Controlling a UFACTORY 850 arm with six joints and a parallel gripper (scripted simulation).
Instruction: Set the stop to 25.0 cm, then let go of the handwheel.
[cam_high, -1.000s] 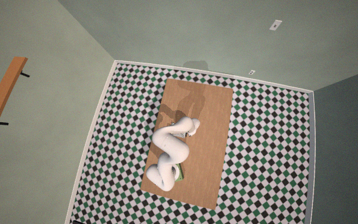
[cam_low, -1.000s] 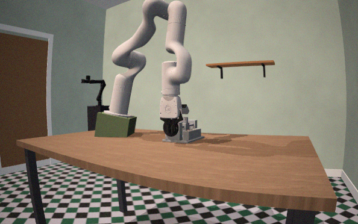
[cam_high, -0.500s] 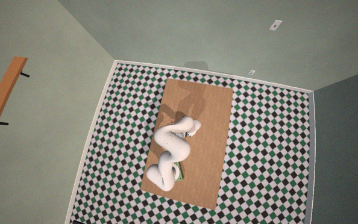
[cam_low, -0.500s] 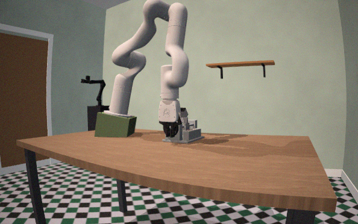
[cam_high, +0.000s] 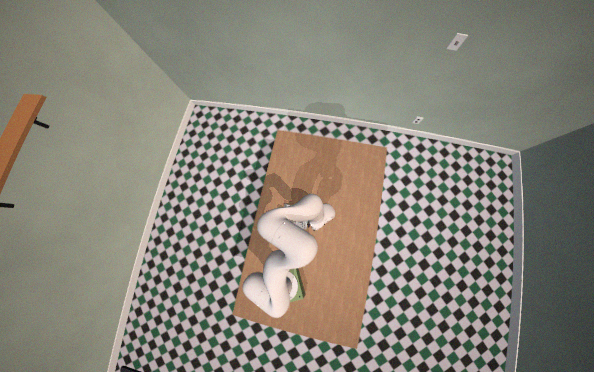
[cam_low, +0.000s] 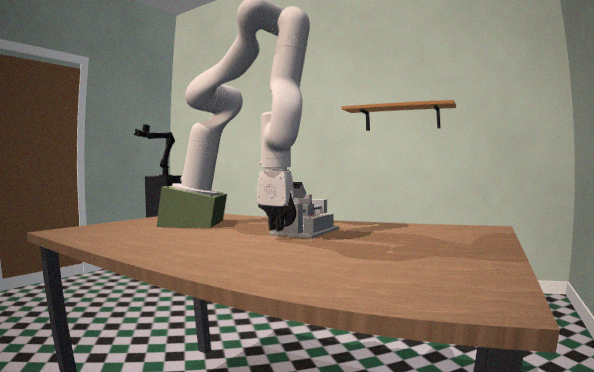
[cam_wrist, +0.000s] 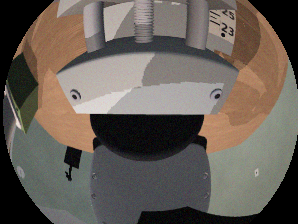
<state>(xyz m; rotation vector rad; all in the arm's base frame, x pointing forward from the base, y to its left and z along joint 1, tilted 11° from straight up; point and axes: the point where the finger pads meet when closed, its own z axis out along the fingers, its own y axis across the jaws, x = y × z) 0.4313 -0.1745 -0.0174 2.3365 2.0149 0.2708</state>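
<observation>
Now: the handwheel 2 cm to the left of my hand and 1 cm above it.
</observation>
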